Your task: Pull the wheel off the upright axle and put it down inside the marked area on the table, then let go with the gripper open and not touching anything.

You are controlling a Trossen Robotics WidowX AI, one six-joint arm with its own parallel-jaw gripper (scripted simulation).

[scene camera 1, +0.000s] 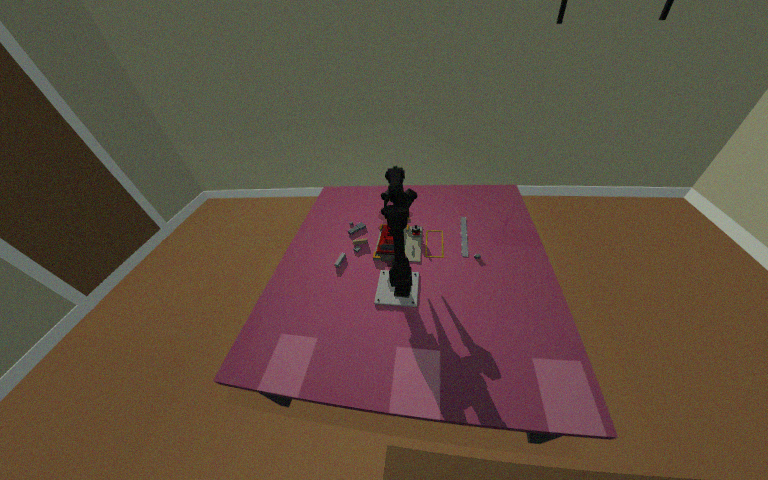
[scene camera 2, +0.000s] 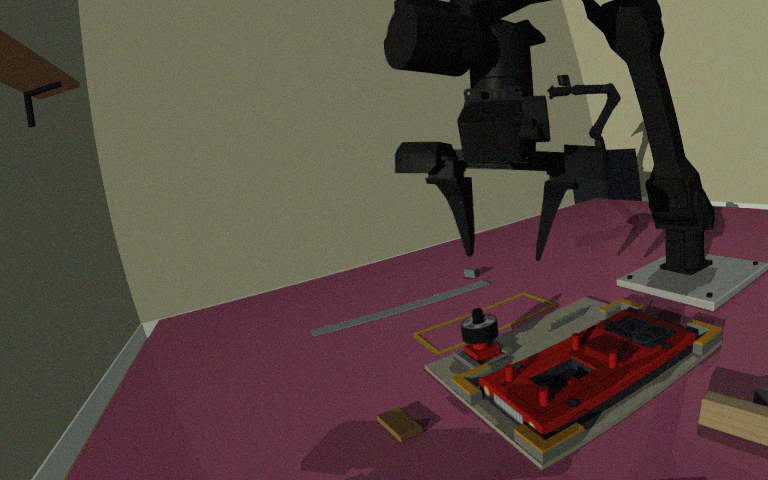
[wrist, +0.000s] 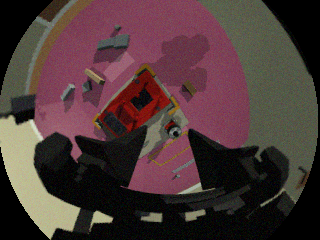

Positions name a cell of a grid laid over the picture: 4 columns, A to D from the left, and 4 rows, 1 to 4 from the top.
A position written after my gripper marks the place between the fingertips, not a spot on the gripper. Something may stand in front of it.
Observation:
My gripper (scene camera 2: C3) is open, with nothing in its grasp. Also in view: a red car-shaped part (scene camera 2: C4), a dark wheel (scene camera 2: C3) and a long grey bar (scene camera 2: B3).
My gripper shows as well in the wrist view (wrist: C3).

